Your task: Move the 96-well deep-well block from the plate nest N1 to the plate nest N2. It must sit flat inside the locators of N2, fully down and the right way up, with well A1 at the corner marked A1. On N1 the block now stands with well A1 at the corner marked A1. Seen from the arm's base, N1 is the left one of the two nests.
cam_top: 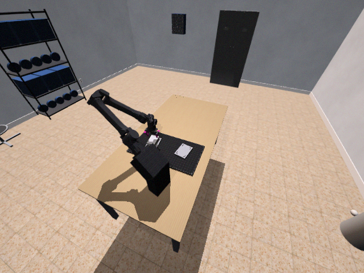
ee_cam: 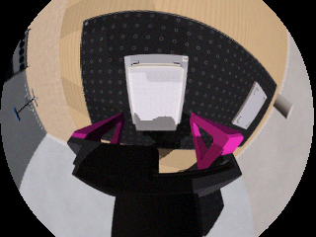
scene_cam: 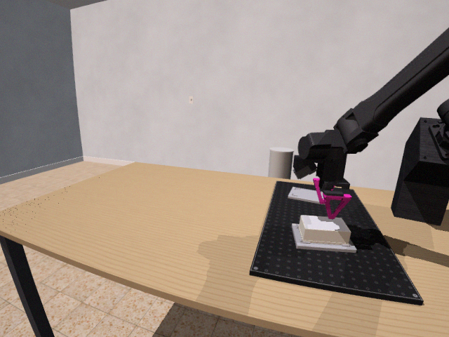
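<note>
Now: the white deep-well block 70 mm below my hand.
</note>
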